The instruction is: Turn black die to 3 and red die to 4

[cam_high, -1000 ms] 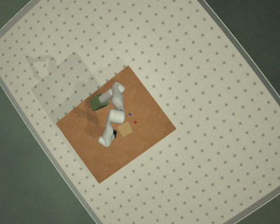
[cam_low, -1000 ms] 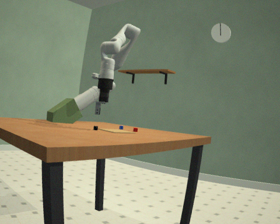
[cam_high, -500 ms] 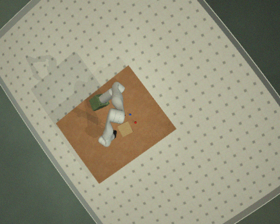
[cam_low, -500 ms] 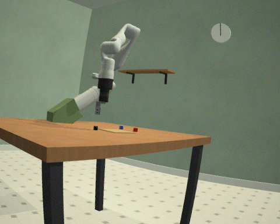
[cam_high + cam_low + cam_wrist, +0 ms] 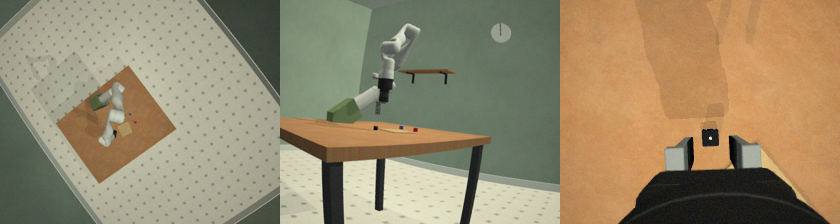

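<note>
My hand is 90 mm above the black die. Also, from my hand: tan mat 40 mm ahead, 110 mm to the left, 100 mm below; then blue die 70 mm behind, 250 mm to the left, 90 mm below; then red die 40 mm ahead, 250 mm to the left, 90 mm below.
</note>
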